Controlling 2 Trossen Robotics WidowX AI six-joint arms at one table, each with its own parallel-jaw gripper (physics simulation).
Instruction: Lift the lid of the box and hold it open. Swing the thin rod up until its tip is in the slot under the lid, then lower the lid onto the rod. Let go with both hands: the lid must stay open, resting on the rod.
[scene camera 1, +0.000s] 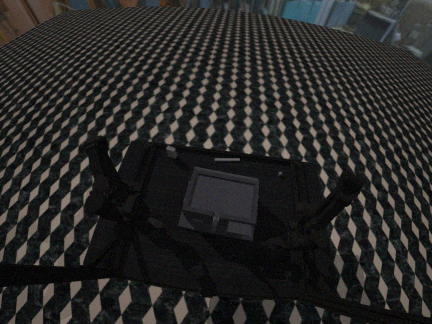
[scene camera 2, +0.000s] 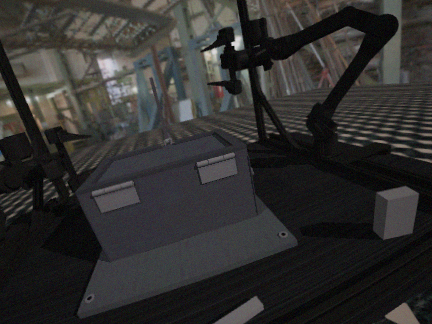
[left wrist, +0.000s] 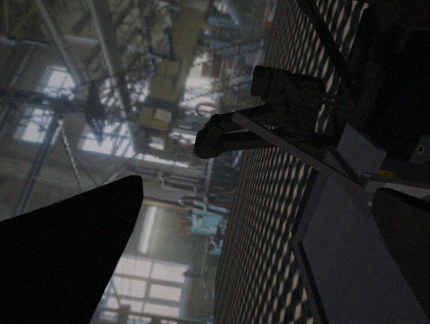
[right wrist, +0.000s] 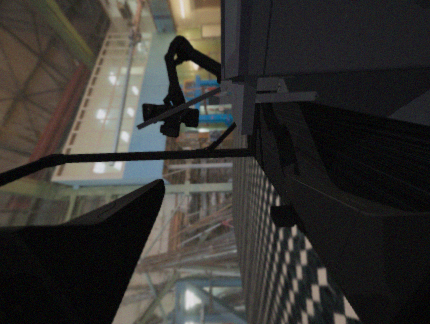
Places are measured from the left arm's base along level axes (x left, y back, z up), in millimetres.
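Pixels of known places: left gripper, between the fingertips: (scene camera 1: 164, 221) (scene camera 2: 204, 68) (left wrist: 256, 192) (right wrist: 164, 119); right gripper, between the fingertips: (scene camera 1: 264, 241) (scene camera 2: 97, 151) (left wrist: 327, 99) (right wrist: 224, 182); left arm's base, origin of its link: (scene camera 2: 326, 153); right arm's base, origin of its link: (scene camera 1: 303, 220) (scene camera 2: 0, 262) (left wrist: 335, 147).
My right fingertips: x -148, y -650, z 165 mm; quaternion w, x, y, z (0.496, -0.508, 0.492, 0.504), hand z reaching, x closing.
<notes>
For each thing: its middle in the pictures, then the offset to it from my right fingertips. Level surfaces: height alone.
- thin rod, middle of its body: (left wrist: 312, 161) (right wrist: 178, 108) (scene camera 2: 159, 109) dx +39, dy +200, dz +72 mm
- small white block, middle of its body: (scene camera 2: 394, 213) (scene camera 1: 171, 152) dx +457, dy +497, dz -146 mm
- white strip, middle of its body: (scene camera 1: 227, 159) dx +475, dy +167, dz -180 mm
- small knob, middle of its body: (scene camera 1: 279, 173) dx +417, dy -152, dz -172 mm
- mat, height of its surface: dz -185 mm
The grey box (scene camera 1: 218, 210) (scene camera 2: 176, 206) stands on its base plate (scene camera 2: 182, 267) in the middle of the dark mat. Its lid (scene camera 1: 222, 194) (scene camera 2: 160, 157) is down, and two hinges (scene camera 2: 216, 168) (scene camera 2: 115, 196) face scene camera 2. The thin rod (scene camera 2: 156, 103) (left wrist: 278, 141) (right wrist: 204, 97) sticks up at a slant from the box's front side. My left gripper (scene camera 2: 206, 67) is open and empty, high up and to one side of the box. My right gripper is open and empty on the other side; only one finger (scene camera 2: 73, 137) shows at the picture's left edge.
A black stand pole (scene camera 2: 253, 96) rises behind the box. A small white block (scene camera 1: 171, 152) (scene camera 2: 375, 209), a white strip (scene camera 1: 227, 159) (scene camera 2: 242, 312) and a small knob (scene camera 1: 279, 173) lie on the mat (scene camera 1: 182, 273). Checkered floor surrounds it.
</notes>
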